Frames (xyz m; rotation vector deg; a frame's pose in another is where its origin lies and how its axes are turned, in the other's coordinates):
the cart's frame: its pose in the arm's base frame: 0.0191 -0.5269 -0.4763 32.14 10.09 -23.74
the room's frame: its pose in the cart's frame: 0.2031 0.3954 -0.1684 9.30 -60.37 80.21
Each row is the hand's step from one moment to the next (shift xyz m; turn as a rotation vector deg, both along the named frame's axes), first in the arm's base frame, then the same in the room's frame.
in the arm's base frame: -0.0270 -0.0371 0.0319 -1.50 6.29 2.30
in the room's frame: 0.0168 -0.0100 0.0524 3.42 5.47 -2.34
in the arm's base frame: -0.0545 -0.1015 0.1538 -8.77 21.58 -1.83
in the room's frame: 0.1130 -0.0441 0.1491 1.81 21.76 -8.31
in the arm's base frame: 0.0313 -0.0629 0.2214 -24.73 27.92 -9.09
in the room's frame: 0.2020 -0.0785 0.0835 -6.47 37.70 -3.30
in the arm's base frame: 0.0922 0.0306 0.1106 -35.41 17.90 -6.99
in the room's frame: 0.1294 -0.0469 -0.0523 -8.76 37.66 11.32
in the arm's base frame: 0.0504 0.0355 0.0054 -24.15 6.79 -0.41
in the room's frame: 0.0226 -0.0092 -0.0569 -3.10 21.53 12.50
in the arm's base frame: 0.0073 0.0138 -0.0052 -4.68 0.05 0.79
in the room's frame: -0.0004 0.0053 -0.0156 -0.07 3.21 3.50
